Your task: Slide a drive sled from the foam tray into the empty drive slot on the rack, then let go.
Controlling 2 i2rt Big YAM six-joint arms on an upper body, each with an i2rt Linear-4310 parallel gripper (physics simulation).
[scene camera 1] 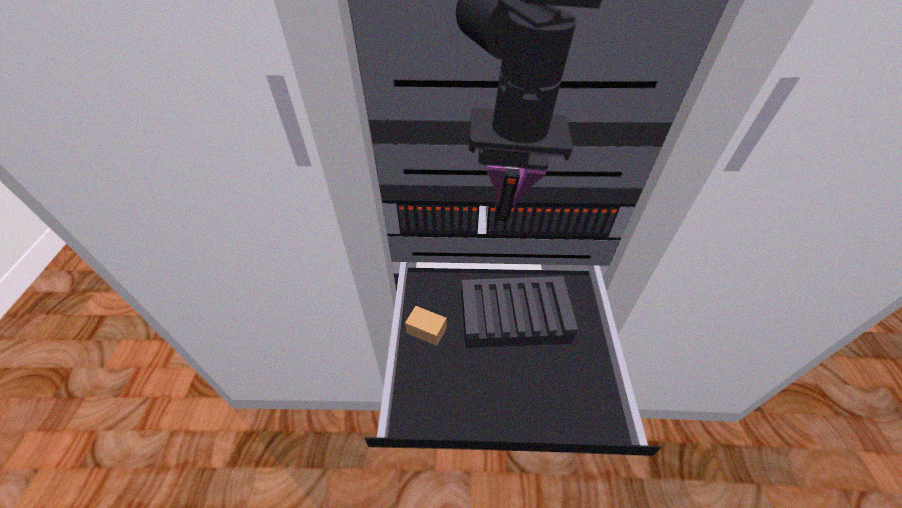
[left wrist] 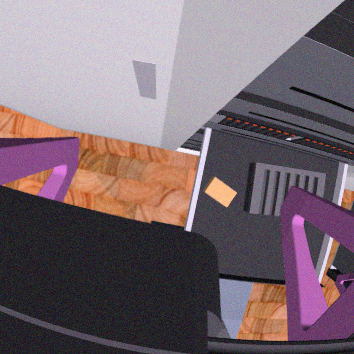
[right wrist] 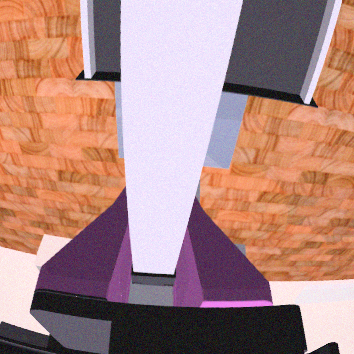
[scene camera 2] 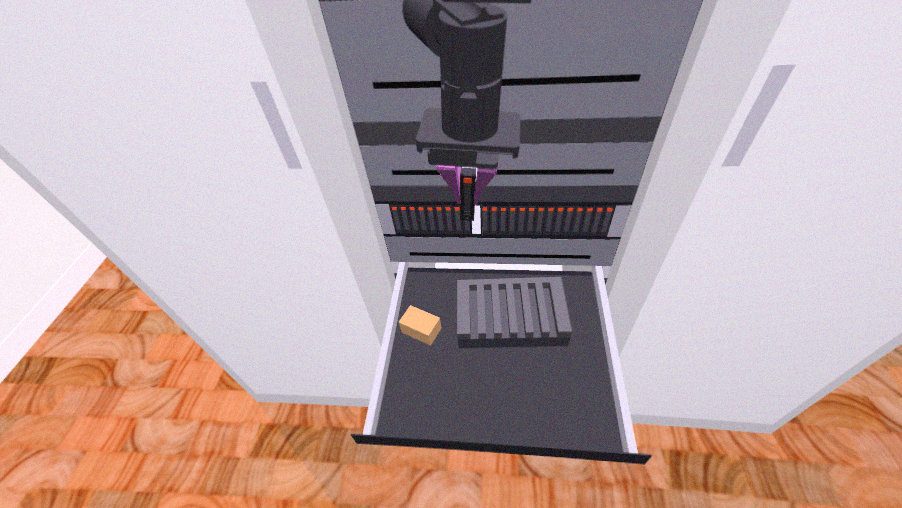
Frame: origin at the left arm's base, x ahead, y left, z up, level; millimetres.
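Seen in the pictures: left gripper, fingertip midpoint: [left wrist: 185, 174]; right gripper, fingertip midpoint: [scene camera 1: 505, 201] [left wrist: 340, 279] [scene camera 2: 467, 201].
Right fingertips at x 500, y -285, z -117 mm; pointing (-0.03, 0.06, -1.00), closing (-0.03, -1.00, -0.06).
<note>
A point is followed by its place in that frame.
My right gripper [scene camera 1: 513, 189] @[x 500, y -285, z -118 mm] [scene camera 2: 467, 186] @[x 500, y -285, z -118 mm] [right wrist: 158, 182] @[x 500, y -285, z -118 mm] is shut on a drive sled [scene camera 1: 505, 205] @[x 494, y -285, z -119 mm] [scene camera 2: 467, 201] @[x 494, y -285, z -112 mm] [right wrist: 170, 125] @[x 573, y -290, z -62 mm], dark with an orange tab in the scene views and a long pale face in the right wrist view. The sled is upright in front of the rack [scene camera 1: 441, 246] @[x 727, y -193, z -452 mm] [scene camera 2: 441, 245] @[x 727, y -202, z -449 mm]. The empty drive slot [scene camera 1: 482, 220] [scene camera 2: 476, 222] is a white gap in the row, left of the sled in scene camera 1 and right of it in scene camera 2. The foam tray [scene camera 1: 469, 309] @[x 593, y -254, z -491 mm] [scene camera 2: 463, 309] @[x 594, y -256, z -490 mm] [left wrist: 257, 190] @[x 597, y -257, z -490 mm] has several bare grooves. My left gripper [left wrist: 185, 174] @[x 603, y -10, z 90 mm] is open and empty.
The tray lies in a pulled-out drawer [scene camera 1: 504, 397] @[x 438, y -319, z -545 mm] [scene camera 2: 498, 397] @[x 441, y -327, z -546 mm] [left wrist: 240, 250] @[x 424, y -268, z -545 mm] with raised side walls. An orange block [scene camera 1: 426, 323] @[x 568, y -168, z -505 mm] [scene camera 2: 420, 323] @[x 567, y -170, z -506 mm] [left wrist: 220, 191] @[x 576, y -166, z -506 mm] lies beside the tray. Pale cabinet panels [scene camera 1: 157, 189] @[x 708, y 318, z -291 mm] [scene camera 2: 157, 189] @[x 708, y 328, z -281 mm] flank the rack.
</note>
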